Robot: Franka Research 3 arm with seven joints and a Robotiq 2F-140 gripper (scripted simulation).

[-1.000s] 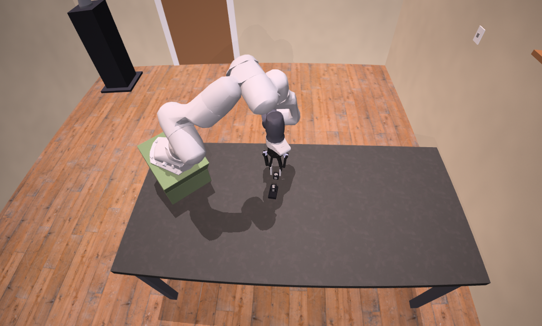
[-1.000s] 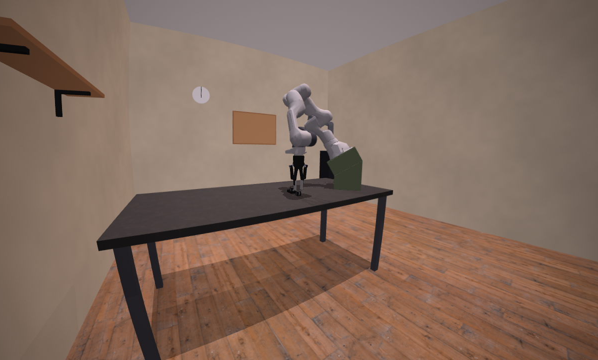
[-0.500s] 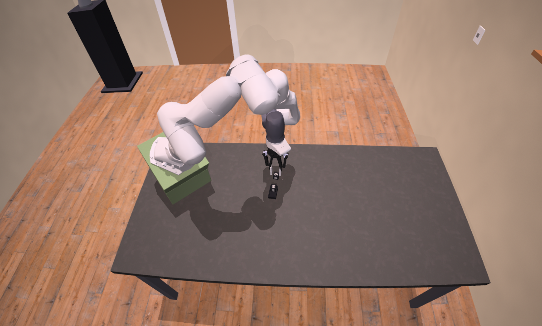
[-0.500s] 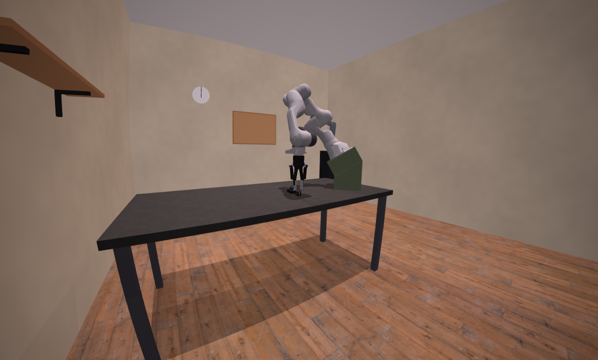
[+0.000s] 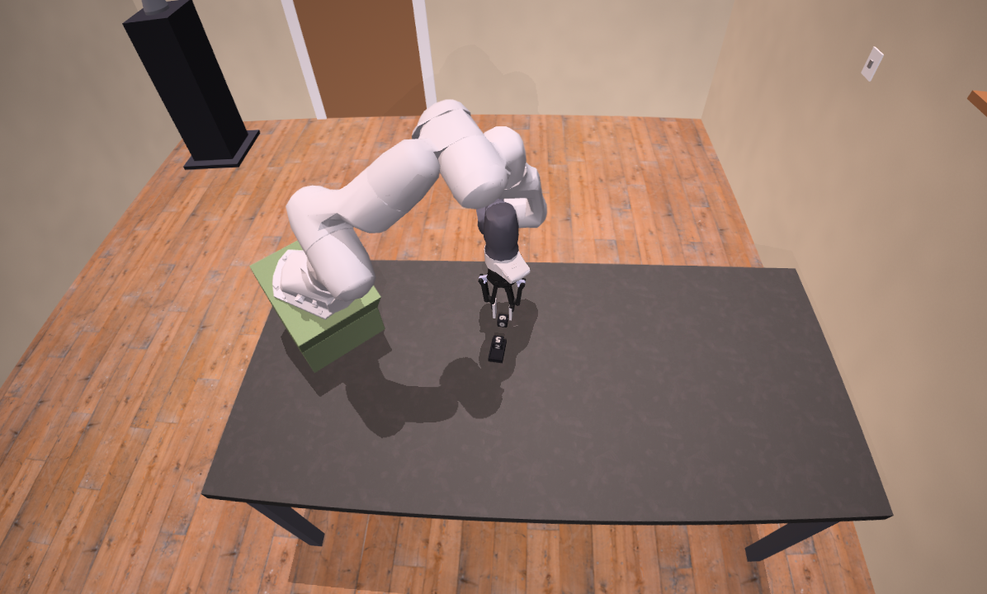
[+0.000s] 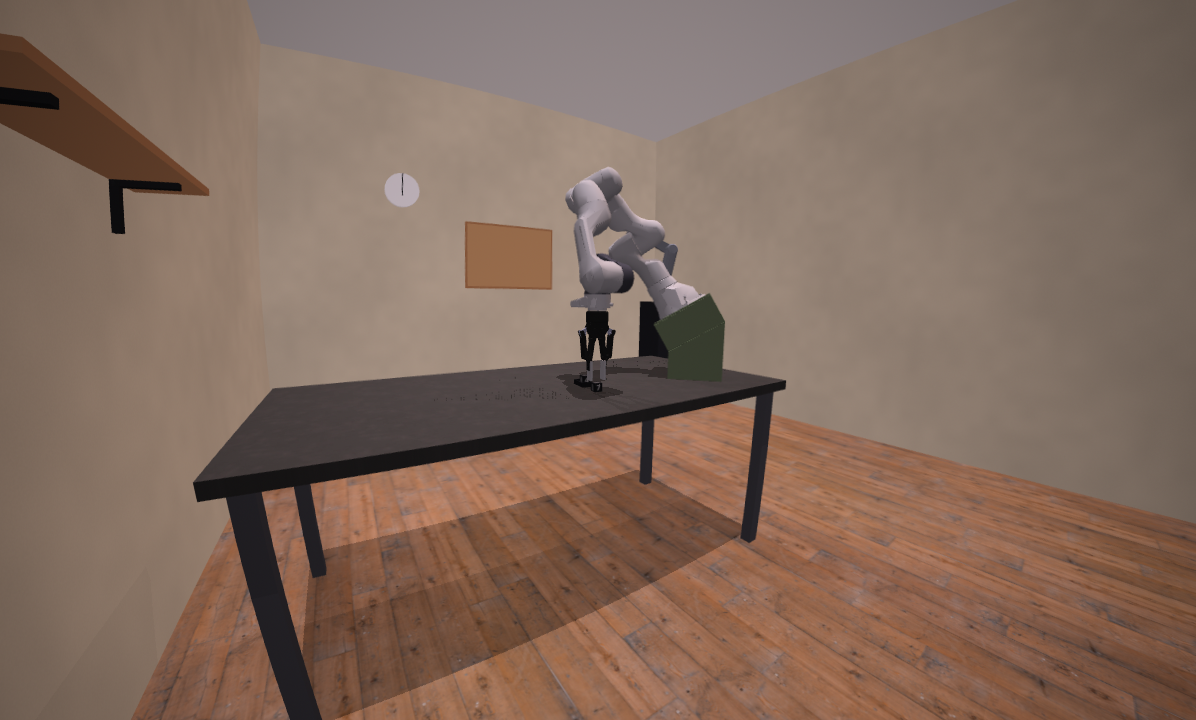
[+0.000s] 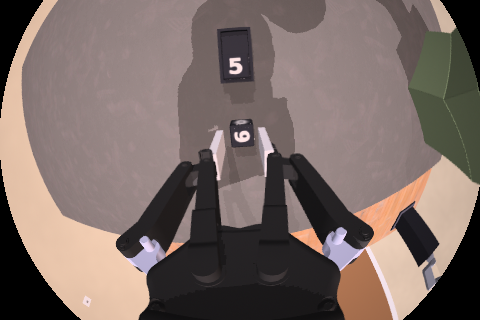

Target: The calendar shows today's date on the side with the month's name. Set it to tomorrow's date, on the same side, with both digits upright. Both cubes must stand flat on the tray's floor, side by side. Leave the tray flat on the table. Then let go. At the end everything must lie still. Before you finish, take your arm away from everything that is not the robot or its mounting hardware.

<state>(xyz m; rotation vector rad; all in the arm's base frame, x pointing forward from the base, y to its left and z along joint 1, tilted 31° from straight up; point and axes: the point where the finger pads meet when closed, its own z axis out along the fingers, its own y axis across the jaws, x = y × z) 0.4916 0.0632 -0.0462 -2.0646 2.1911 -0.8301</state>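
Right now my hand is 60 mm above the dark date cube. The rest, counted from my hand: black tray (100 mm to the right, 60 mm below, 20 mm behind).
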